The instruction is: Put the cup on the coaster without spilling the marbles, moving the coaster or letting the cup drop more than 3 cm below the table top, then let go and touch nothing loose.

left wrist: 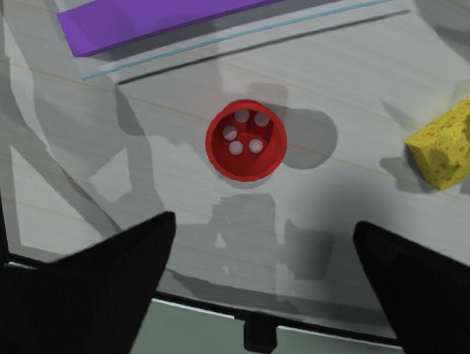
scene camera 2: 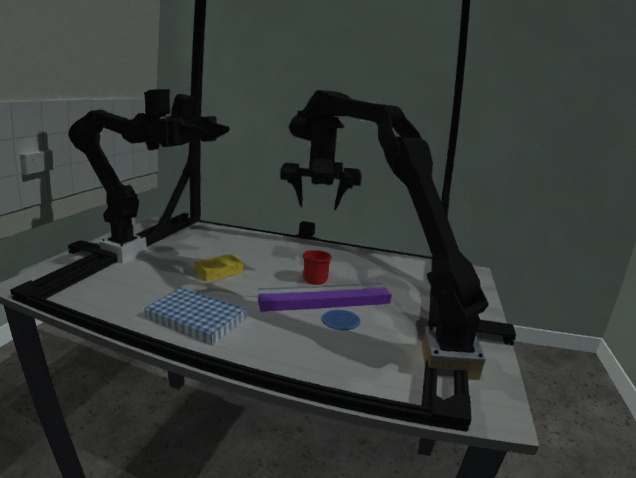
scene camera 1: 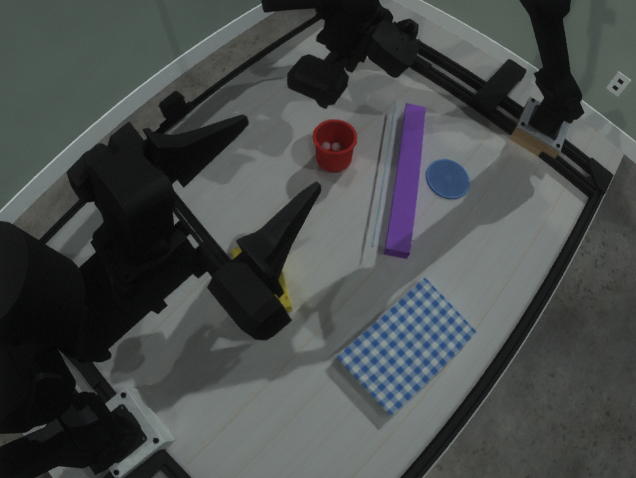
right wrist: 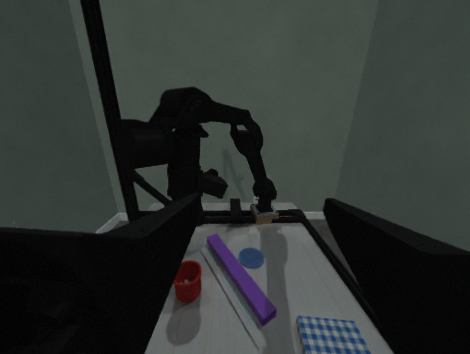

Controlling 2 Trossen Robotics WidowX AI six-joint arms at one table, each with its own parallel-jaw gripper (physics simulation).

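Seen in the pictures: left gripper, between the fingertips: (left wrist: 265, 226) (scene camera 2: 318, 207); right gripper, between the fingertips: (scene camera 2: 218, 130) (scene camera 1: 280, 149) (right wrist: 261, 201); left arm's base, origin of its link: (scene camera 2: 454, 341) (scene camera 1: 545, 122) (right wrist: 264, 208); right arm's base, origin of its link: (scene camera 2: 122, 239) (scene camera 1: 120, 433).
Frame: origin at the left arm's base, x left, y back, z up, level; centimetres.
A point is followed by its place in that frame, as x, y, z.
The red cup (scene camera 1: 334, 160) {-29.3, -32.8, -0.4} (scene camera 2: 316, 269) {-27.9, -29.7, -0.5} (left wrist: 245, 171) {-34.1, -30.6, 0.9} (right wrist: 188, 292) {-30.6, -33.2, -0.8} stands upright on the table, with several pale marbles (left wrist: 255, 146) {-32.5, -31.4, -2.5} inside. The blue coaster (scene camera 1: 447, 178) {-12.1, -22.0, -4.4} (scene camera 2: 340, 319) {-11.6, -22.0, -4.4} (right wrist: 251, 258) {-12.1, -22.6, -4.3} lies flat, across the purple bar from the cup. My left gripper (scene camera 2: 318, 207) {-30.8, -30.6, 14.4} (left wrist: 265, 226) {-30.8, -30.6, 14.4} is open and empty, pointing down high above the table near the cup; its fingertips are hidden in scene camera 1. My right gripper (scene camera 1: 282, 152) {-22.0, -53.1, 32.6} is open and empty, held level high above the table, away from the cup.
A long purple bar (scene camera 1: 406, 179) {-17.9, -28.1, -2.1} (scene camera 2: 324, 299) {-16.4, -26.1, -2.5} (left wrist: 150, 22) {-22.1, -20.0, -2.1} (right wrist: 242, 280) {-17.2, -31.4, -2.1} and a thin pale-blue line (scene camera 1: 383, 177) {-21.4, -30.0, -2.2} run between cup and coaster. A yellow sponge (scene camera 1: 284, 292) {-23.5, -55.1, -1.7} (scene camera 2: 219, 267) {-24.6, -53.9, -1.7} (left wrist: 445, 145) {-28.9, -51.7, -1.7} and a blue-checked block (scene camera 1: 406, 344) {-4.4, -51.9, -2.2} (scene camera 2: 195, 310) {-3.2, -51.2, -2.2} (right wrist: 332, 335) {-2.3, -46.0, -2.2} lie farther off.
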